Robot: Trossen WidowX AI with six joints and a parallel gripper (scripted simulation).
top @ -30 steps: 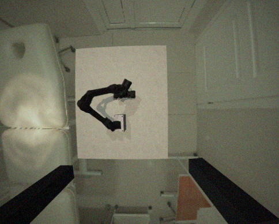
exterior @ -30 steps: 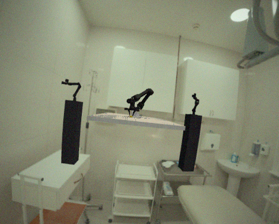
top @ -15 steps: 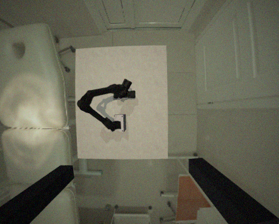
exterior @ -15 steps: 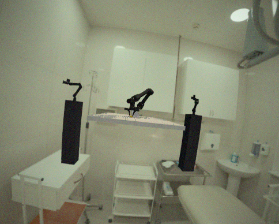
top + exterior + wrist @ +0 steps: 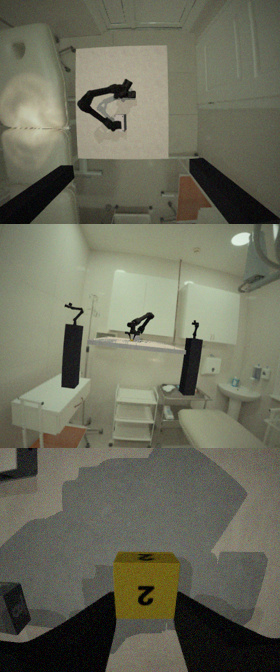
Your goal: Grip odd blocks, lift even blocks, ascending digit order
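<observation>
My gripper tip is 9 cm short of the white block and 8 cm to the right of it. The rest, counted from my gripper tip: yellow block (1 cm ahead); then grey block (11 cm to the left, 1 cm behind).
</observation>
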